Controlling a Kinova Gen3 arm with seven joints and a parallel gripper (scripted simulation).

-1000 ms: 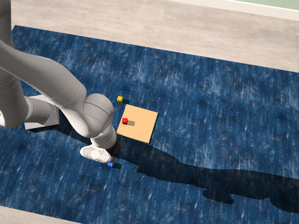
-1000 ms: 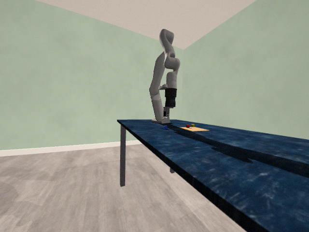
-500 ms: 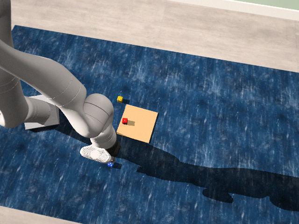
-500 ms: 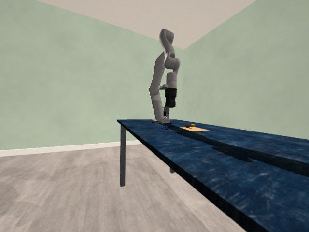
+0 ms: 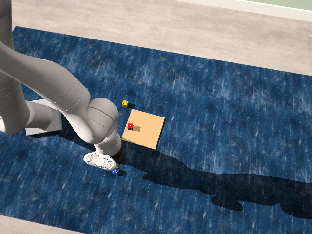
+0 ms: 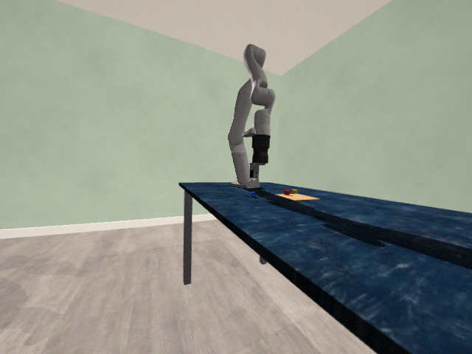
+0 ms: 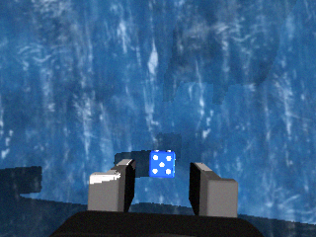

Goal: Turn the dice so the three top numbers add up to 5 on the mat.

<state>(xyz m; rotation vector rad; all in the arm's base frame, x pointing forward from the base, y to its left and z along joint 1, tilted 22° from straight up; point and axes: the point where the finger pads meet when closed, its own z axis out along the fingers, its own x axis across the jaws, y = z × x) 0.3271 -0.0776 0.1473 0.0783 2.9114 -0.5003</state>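
The blue die lies 9 cm below my hand. From my hand the other things lie so: red die 18 cm to the left, 8 cm below; tan mat 19 cm to the left, 10 cm below, 5 cm ahead; yellow die 28 cm to the left, 9 cm below, 5 cm behind.
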